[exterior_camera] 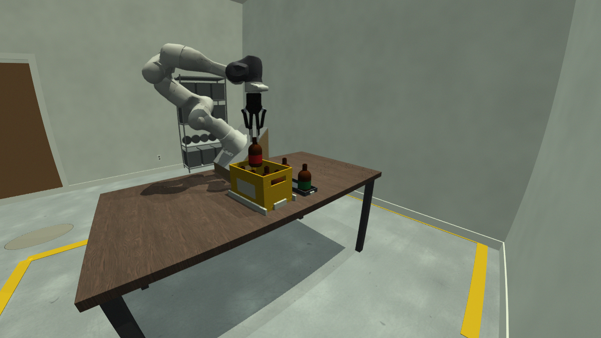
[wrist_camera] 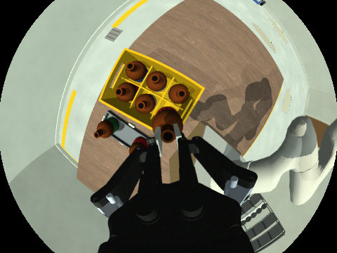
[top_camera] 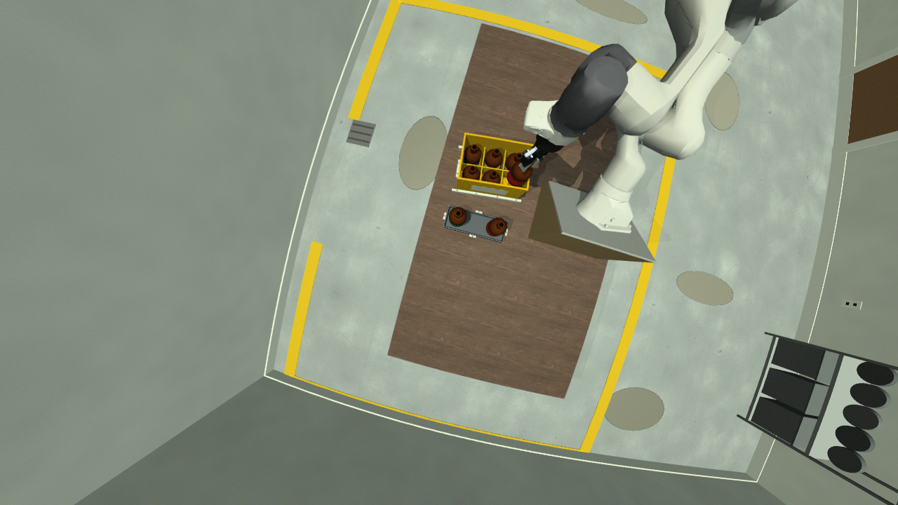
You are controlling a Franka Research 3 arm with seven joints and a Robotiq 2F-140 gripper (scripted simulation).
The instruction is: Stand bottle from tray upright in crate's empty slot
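Now: hand 90 mm short of the yellow crate, 40 mm to the left of it and 230 mm above it. Also, from my hand: grey tray (110 mm ahead, 190 mm to the left, 300 mm below).
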